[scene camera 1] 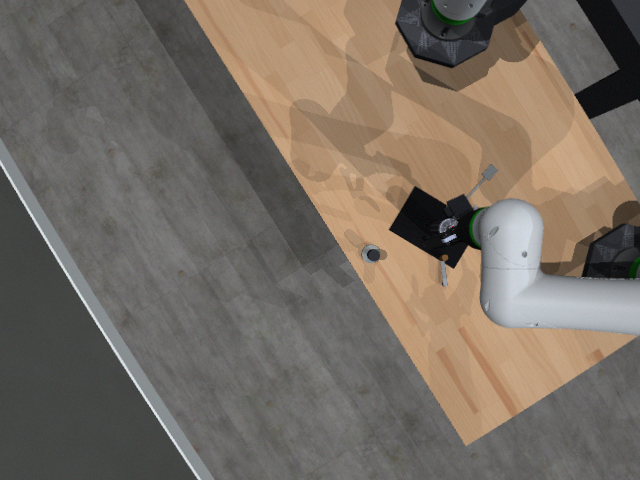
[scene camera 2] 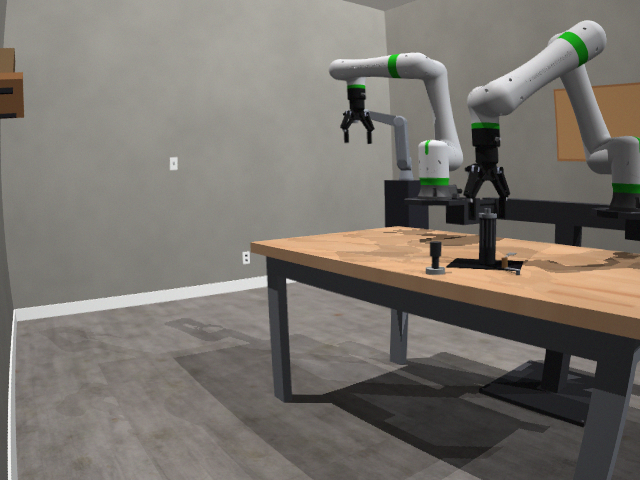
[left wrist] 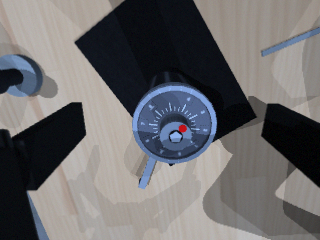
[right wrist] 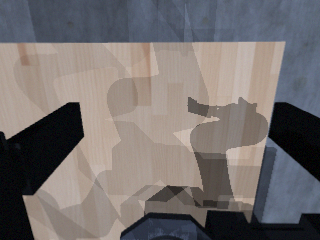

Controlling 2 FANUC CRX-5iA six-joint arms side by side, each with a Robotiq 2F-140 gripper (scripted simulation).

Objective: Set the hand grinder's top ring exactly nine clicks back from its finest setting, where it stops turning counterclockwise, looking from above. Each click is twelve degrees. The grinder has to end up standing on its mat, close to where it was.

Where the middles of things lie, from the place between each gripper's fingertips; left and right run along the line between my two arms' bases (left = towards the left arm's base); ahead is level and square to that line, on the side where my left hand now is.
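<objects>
My left hand is right at the top ring [left wrist: 171, 97], and the black mat [scene camera 1: 420, 208] is 15 cm below that hand.
As for my right gripper [scene camera 2: 358, 143], it is 30 cm above the top ring, 97 cm to the right of it and 37 cm short of it. The black mat, counted from my right hand, is 45 cm below, 37 cm ahead and 97 cm to the left.
</objects>
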